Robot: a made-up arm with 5 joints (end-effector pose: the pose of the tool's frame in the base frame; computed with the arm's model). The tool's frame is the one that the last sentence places. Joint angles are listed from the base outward.
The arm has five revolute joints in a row. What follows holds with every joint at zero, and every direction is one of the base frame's. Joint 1 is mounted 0.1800 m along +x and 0.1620 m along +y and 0.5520 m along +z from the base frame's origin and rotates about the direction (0.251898, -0.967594, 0.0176), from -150.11 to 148.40 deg. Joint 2 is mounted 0.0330 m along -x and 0.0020 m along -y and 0.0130 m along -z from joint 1 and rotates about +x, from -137.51 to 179.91 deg. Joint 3 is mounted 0.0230 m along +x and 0.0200 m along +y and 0.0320 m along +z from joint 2 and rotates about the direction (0.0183, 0.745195, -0.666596), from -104.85 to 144.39 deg. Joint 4 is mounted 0.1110 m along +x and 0.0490 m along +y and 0.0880 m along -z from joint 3 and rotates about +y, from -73.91 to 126.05 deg. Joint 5 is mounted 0.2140 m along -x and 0.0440 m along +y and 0.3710 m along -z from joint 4 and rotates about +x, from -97.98 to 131.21 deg. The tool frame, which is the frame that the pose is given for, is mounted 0.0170 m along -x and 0.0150 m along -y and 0.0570 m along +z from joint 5; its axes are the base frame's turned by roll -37.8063, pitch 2.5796 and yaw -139.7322 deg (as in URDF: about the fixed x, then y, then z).
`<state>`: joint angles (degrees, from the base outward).
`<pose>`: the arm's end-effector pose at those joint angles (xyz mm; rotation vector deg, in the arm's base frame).
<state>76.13 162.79 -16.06 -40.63 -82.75</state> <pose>-170.6 -58.2 856.7 55.76 121.24 -31.61</pose>
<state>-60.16 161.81 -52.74 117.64 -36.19</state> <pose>-94.5 76.4 709.1 -5.34 116.97 -42.18</pose>
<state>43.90 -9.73 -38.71 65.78 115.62</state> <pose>94.5 98.4 213.3 14.72 129.65 -46.27</pose>
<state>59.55 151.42 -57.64 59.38 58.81</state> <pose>-36.9 347.0 532.0 14.88 57.54 86.21</pose>
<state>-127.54 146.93 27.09 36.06 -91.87</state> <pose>565.0 171.8 685.4 77.87 -132.66 52.55</pose>
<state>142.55 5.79 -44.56 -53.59 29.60</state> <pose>-61.2 272.2 997.9 102.24 -74.95 55.53</pose>
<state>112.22 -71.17 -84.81 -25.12 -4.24</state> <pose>455.1 62.3 930.5 62.60 -119.90 -50.31</pose>
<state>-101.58 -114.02 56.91 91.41 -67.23</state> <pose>-162.8 208.4 536.2 77.60 73.71 -24.78</pose>
